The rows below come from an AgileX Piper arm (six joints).
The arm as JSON. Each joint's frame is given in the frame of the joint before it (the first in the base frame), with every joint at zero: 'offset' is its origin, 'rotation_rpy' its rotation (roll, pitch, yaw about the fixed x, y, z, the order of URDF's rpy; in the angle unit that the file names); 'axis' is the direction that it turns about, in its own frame. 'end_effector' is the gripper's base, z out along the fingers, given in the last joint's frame.
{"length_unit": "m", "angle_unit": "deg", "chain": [
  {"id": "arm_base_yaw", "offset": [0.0, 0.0, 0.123], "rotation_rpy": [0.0, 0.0, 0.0], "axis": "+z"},
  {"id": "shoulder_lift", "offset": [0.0, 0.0, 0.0], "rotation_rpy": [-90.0, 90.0, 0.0], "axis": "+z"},
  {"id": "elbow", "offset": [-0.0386, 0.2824, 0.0], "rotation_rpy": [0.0, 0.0, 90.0], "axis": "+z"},
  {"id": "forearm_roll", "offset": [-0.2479, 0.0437, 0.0], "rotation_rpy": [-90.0, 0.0, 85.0], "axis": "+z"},
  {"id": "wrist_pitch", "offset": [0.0, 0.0, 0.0], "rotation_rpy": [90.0, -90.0, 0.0], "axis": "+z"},
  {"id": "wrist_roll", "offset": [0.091, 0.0, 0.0], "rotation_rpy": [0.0, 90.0, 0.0], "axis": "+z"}
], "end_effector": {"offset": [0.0, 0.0, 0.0], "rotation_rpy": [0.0, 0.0, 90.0]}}
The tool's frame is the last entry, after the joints.
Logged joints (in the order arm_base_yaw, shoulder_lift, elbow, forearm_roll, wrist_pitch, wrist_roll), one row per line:
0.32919, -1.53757, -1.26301, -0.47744, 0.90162, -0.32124
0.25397, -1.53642, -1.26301, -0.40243, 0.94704, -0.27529
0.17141, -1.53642, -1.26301, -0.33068, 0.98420, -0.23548
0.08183, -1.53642, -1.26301, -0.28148, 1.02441, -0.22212
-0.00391, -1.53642, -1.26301, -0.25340, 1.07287, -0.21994
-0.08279, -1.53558, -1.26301, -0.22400, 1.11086, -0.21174
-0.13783, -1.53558, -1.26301, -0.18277, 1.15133, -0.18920
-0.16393, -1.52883, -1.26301, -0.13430, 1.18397, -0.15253
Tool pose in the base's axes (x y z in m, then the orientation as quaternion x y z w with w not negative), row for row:
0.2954, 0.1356, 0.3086, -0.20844, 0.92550, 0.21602, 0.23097
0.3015, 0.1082, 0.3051, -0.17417, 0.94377, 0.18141, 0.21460
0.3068, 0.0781, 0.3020, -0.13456, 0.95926, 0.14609, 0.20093
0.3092, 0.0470, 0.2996, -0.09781, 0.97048, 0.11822, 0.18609
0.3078, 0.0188, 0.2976, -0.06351, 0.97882, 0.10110, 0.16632
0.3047, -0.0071, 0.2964, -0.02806, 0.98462, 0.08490, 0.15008
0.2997, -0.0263, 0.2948, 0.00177, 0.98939, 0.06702, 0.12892
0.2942, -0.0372, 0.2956, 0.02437, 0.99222, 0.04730, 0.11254
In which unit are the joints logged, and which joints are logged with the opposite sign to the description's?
The joints are logged in radians. Opposite sign: shoulder_lift, forearm_roll.
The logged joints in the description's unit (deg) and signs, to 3 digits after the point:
18.861, 88.096, -72.365, 27.355, 51.659, -18.406
14.551, 88.030, -72.365, 23.058, 54.261, -15.773
9.821, 88.030, -72.365, 18.947, 56.391, -13.492
4.689, 88.030, -72.365, 16.128, 58.694, -12.727
-0.224, 88.030, -72.365, 14.519, 61.471, -12.602
-4.744, 87.982, -72.365, 12.834, 63.648, -12.132
-7.897, 87.982, -72.365, 10.472, 65.966, -10.840
-9.392, 87.596, -72.365, 7.695, 67.836, -8.739

